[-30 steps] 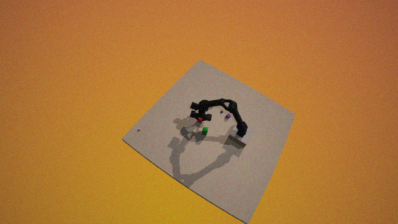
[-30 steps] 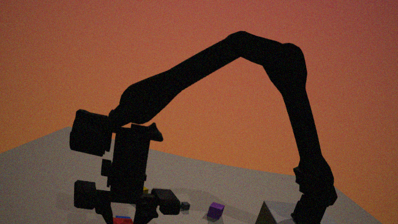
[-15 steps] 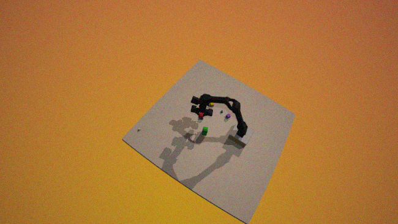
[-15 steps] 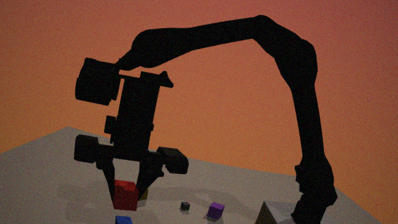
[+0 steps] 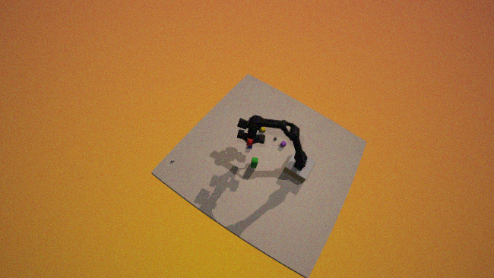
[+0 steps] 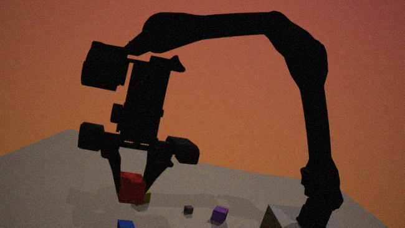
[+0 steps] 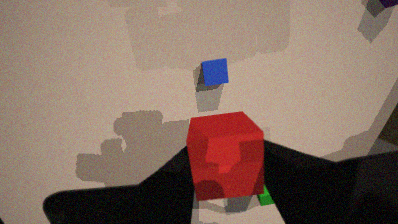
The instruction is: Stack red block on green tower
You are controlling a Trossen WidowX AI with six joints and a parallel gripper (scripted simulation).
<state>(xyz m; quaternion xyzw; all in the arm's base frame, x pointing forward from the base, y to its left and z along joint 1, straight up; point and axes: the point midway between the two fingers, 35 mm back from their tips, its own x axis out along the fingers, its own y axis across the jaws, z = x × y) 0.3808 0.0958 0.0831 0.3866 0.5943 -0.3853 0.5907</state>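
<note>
Right now my gripper tip is 10 mm short of the blue block, 50 mm to the left of it and 110 mm above it. Also, from my gripper tip: red block 10 mm above; small dark cube 110 mm behind, 230 mm to the right, 120 mm below; yellow block 10 mm ahead, 230 mm to the right, 110 mm below.
</note>
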